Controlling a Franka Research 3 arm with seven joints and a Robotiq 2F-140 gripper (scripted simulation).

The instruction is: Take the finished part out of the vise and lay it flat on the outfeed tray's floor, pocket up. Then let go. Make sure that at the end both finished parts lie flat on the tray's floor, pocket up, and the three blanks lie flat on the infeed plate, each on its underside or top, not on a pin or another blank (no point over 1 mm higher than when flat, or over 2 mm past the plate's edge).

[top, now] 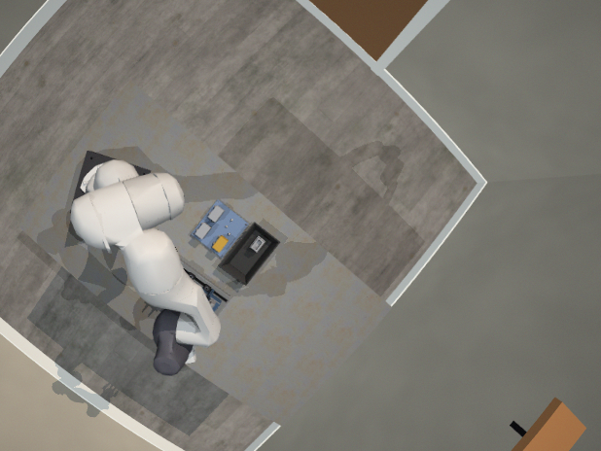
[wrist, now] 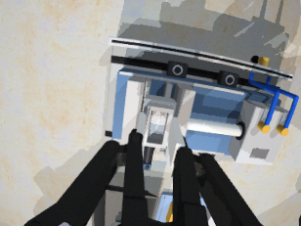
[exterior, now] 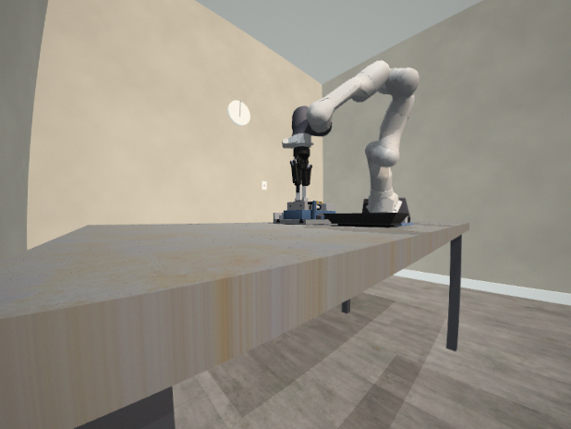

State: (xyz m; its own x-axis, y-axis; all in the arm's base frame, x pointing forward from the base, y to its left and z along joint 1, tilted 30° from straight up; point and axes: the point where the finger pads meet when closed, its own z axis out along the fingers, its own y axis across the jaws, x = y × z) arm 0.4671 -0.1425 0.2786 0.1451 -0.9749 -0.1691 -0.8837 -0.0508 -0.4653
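The blue vise is 100 mm below my hand, 70 mm behind it and 10 mm to the right of it. Round my hand: orange block (240 mm to the left, 130 mm behind, 110 mm below); then blue fixture plate (280 mm to the left, 180 mm behind, 130 mm below).
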